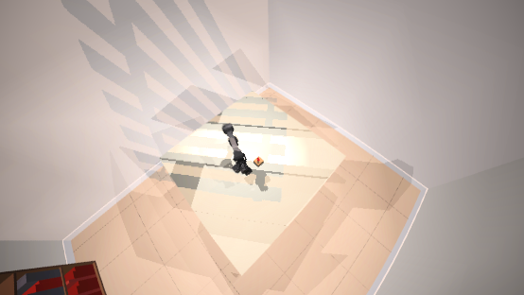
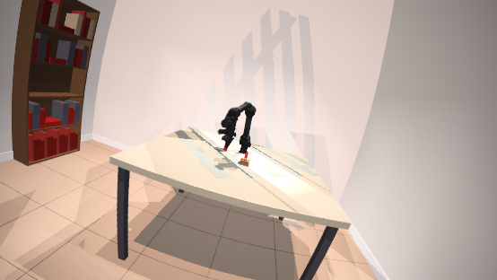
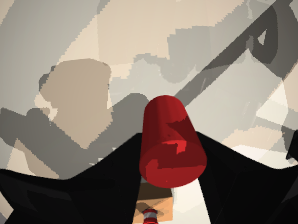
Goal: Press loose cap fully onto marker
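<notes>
The wooden holder block lies 20 mm ahead of my gripper tip, 150 mm to the left of it and 60 mm below it. Also, from my gripper tip: red cap (10 mm to the right, 10 mm above).
</notes>
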